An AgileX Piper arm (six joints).
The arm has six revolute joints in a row. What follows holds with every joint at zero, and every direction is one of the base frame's.
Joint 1 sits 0.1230 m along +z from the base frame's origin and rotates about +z.
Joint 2 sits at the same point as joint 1 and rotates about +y.
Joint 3 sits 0.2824 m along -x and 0.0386 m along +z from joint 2 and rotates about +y.
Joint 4 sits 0.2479 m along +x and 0.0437 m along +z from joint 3 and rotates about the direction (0.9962, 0, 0.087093).
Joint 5 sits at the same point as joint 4 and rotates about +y.
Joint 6 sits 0.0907 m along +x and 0.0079 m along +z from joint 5 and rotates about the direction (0.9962, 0, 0.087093).
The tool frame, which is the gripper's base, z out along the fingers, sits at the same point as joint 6; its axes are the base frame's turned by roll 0.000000, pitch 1.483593 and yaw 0.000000 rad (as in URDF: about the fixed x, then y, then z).
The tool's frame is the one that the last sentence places.
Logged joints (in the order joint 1, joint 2, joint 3, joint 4, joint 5, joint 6), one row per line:
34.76, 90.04, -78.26, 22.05, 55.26, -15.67
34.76, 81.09, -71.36, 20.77, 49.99, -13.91
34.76, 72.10, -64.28, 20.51, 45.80, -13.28
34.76, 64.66, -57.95, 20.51, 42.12, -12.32
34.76, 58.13, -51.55, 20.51, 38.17, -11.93
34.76, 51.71, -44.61, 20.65, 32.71, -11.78
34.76, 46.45, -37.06, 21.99, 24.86, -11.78
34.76, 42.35, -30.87, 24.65, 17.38, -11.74
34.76, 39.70, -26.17, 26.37, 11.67, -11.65
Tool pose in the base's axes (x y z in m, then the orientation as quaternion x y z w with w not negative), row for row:
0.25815, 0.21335, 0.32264, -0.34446, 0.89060, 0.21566, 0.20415
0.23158, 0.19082, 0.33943, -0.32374, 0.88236, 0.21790, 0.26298
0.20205, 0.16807, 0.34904, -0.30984, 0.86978, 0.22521, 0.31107
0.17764, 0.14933, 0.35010, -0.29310, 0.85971, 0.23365, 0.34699
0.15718, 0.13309, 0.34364, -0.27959, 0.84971, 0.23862, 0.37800
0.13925, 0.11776, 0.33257, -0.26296, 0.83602, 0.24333, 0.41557
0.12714, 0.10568, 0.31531, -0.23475, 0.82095, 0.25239, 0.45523
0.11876, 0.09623, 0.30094, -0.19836, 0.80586, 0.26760, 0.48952
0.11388, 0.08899, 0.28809, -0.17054, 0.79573, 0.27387, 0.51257
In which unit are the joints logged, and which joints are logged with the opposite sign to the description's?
The joints are logged in degrees. Opposite sign: none.
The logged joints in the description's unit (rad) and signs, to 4 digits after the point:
0.6067, 1.5715, -1.3659, 0.3848, 0.9645, -0.2735
0.6067, 1.4153, -1.2455, 0.3625, 0.8725, -0.2428
0.6067, 1.2584, -1.1219, 0.3580, 0.7994, -0.2318
0.6067, 1.1285, -1.0114, 0.3580, 0.7351, -0.2150
0.6067, 1.0146, -0.8997, 0.3580, 0.6662, -0.2082
0.6067, 0.9025, -0.7786, 0.3604, 0.5709, -0.2056
0.6067, 0.8107, -0.6468, 0.3838, 0.4339, -0.2056
0.6067, 0.7391, -0.5388, 0.4302, 0.3033, -0.2049
0.6067, 0.6929, -0.4568, 0.4602, 0.2037, -0.2033

